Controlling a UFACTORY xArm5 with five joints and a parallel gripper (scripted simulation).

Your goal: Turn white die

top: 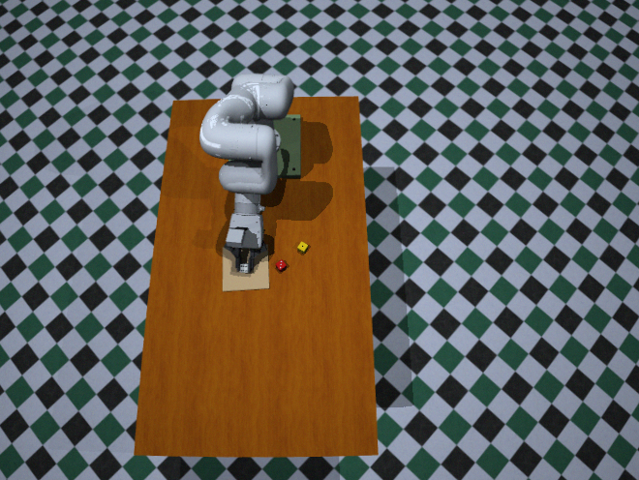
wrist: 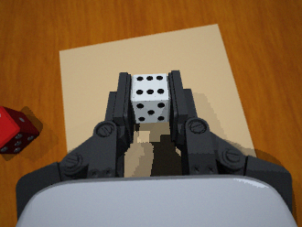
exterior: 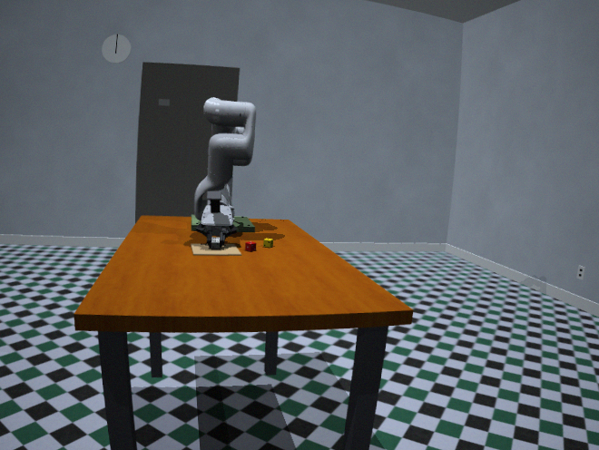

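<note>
Right now my hand is 10 mm short of the white die and 10 mm above it. From my hand the other things lie so: yellow die: 160 mm to the left, 80 mm behind, 20 mm below; then tan mat: 30 mm below; then red die: 110 mm to the left, 20 mm below, 20 mm behind.
</note>
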